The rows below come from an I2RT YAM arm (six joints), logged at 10 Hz.
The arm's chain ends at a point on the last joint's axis. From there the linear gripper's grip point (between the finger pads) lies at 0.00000 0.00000 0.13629 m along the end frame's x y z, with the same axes.
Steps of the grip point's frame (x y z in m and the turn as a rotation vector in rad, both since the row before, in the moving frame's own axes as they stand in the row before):
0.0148, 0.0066, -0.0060, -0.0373, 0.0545, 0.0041
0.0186, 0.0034, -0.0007, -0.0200, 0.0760, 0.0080
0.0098, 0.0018, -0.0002, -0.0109, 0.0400, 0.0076
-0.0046, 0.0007, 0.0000, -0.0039, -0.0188, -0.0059
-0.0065, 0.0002, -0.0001, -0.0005, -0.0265, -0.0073
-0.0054, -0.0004, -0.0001, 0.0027, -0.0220, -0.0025
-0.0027, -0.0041, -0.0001, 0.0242, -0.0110, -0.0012
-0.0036, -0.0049, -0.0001, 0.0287, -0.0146, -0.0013
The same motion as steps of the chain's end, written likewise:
0.0074, 0.0015, -0.0057, -0.0373, 0.0545, 0.0041
0.0083, 0.0006, -0.0003, -0.0200, 0.0760, 0.0080
0.0044, 0.0003, -0.0001, -0.0109, 0.0400, 0.0076
-0.0020, 0.0002, 0.0000, -0.0039, -0.0188, -0.0059
-0.0029, 0.0001, -0.0001, -0.0005, -0.0265, -0.0073
-0.0024, 0.0000, -0.0001, 0.0027, -0.0220, -0.0025
-0.0012, -0.0008, -0.0001, 0.0242, -0.0110, -0.0012
-0.0016, -0.0010, 0.0000, 0.0287, -0.0146, -0.0013

